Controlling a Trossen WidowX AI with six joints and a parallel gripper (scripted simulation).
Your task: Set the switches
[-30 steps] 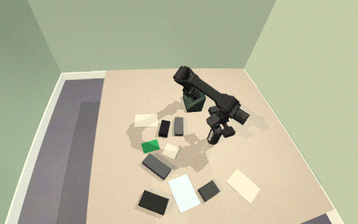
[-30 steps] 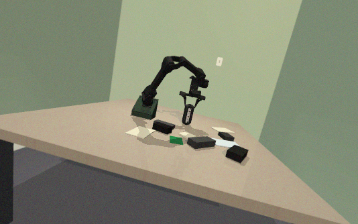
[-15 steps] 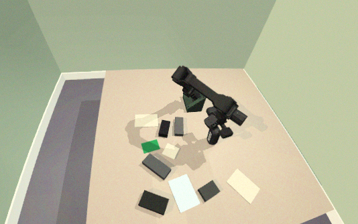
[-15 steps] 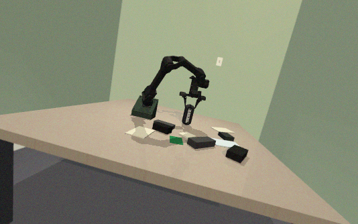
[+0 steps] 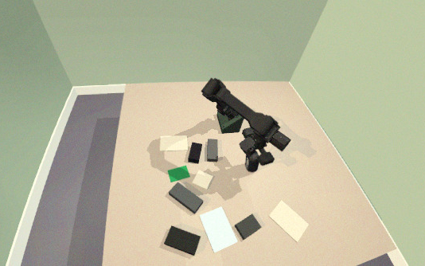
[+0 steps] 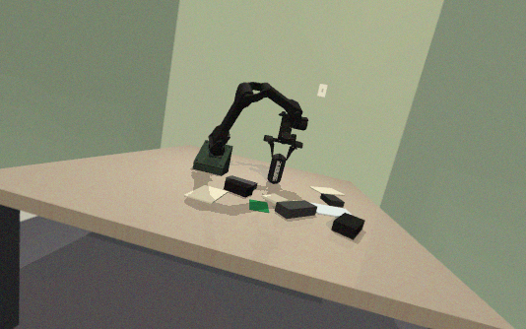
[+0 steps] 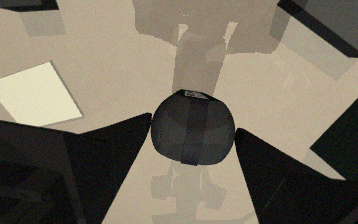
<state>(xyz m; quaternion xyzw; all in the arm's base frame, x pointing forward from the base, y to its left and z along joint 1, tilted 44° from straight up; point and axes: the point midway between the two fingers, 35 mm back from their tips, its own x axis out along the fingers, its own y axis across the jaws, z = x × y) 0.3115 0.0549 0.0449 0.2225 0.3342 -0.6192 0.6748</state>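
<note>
My gripper tip is 23 cm to the left of the cream tile, 13 cm above it and 3 cm short of it. Also, from my gripper tip: grey module: 15 cm to the right, 13 cm behind, 12 cm below; cream card: 29 cm ahead, 13 cm to the left, 13 cm below; black block: 24 cm to the right, 12 cm below, 12 cm behind.
</note>
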